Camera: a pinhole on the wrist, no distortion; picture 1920 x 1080 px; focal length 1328.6 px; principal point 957.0 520.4 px. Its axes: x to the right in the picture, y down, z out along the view. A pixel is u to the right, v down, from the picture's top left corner.
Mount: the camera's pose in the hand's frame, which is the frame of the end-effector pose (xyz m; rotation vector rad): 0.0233 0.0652 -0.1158 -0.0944 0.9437 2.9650
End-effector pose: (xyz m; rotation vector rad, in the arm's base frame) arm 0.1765 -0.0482 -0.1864 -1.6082 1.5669 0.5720
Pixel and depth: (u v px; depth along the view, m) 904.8 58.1 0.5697
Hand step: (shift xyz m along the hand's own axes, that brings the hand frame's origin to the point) 0.0267 0.5561 0.2354
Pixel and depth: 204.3 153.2 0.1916
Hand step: 0.1246 0.2182 0.0169
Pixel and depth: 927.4 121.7 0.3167
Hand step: 0.0191 0.3258 0.0878
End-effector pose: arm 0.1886 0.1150 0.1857 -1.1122 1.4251 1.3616
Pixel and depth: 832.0 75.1 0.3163
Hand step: 0.0423 0.3343 0.0827
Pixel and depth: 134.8 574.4 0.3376
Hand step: 0.2146 0.2474 0.1809
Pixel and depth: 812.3 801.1 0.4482
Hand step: 0.0457 0.2467 0.3070
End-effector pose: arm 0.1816 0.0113 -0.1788 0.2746 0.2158 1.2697
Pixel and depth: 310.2 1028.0 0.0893
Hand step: 0.0607 0.0886 -0.0205
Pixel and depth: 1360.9 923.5 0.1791
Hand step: -0.0423 0.1249 0.0578
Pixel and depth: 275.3 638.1 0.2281
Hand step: 0.1280 0.1796 0.0894
